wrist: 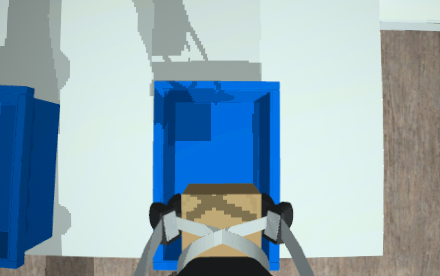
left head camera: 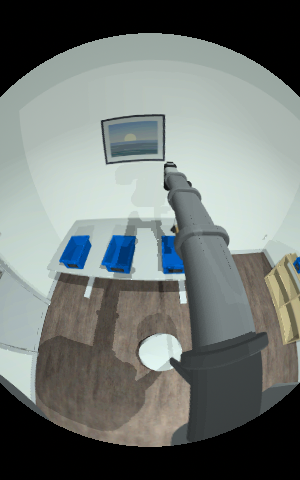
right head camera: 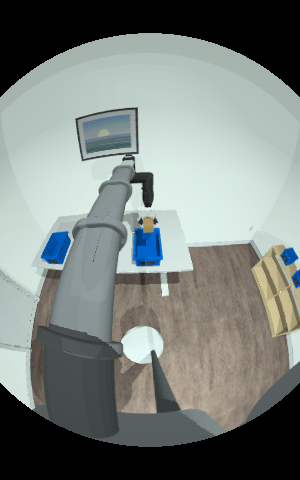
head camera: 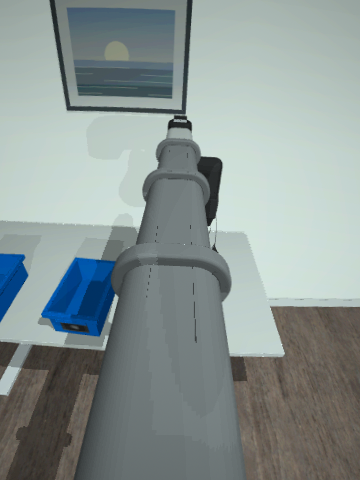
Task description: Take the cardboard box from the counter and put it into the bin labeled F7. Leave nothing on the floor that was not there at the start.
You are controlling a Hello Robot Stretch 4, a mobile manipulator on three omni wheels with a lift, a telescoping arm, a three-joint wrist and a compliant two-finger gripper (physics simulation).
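Places are measured from the robot's base along level axes (x ahead, y down, z left), in millimetres.
Where they show: gripper, fingertip midpoint: [wrist: 221,209]; robot's base at its link origin: [left head camera: 159,350] [right head camera: 142,343].
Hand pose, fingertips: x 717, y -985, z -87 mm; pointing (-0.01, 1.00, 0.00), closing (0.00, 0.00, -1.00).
Observation:
Each offset is from my fingertips to the centre of the thing. Level surfaces: height alone.
The cardboard box {dx -22, dy -22, dz +0 mm} [right head camera: 148,225] [wrist: 221,205] is tan and held upright between the fingers. My gripper [right head camera: 148,221] [wrist: 221,209] points down and is shut on the box, one finger on each side. It holds the box above a blue bin {dx +11, dy +234, dz +6 mm} [right head camera: 147,255] [wrist: 275,150] on the white counter {dy +294 mm} [right head camera: 180,250] [wrist: 330,150]. In the wrist view the box covers the near part of that bin's opening, and the inside that shows has shadows in it. The bin's label is not readable. The arm hides this bin in the head camera view.
Another blue bin {dx +13, dy +234, dz +424 mm} [head camera: 75,322] [left head camera: 118,254] [right head camera: 56,247] [wrist: 42,175] stands to the left, and a further one {dx +15, dy +234, dz +842 mm} [left head camera: 75,252] beyond it. A round white disc [left head camera: 160,352] [right head camera: 135,345] is on the floor. A wooden shelf stands at the right with blue bins. A framed picture [head camera: 120,82] hangs on the wall behind.

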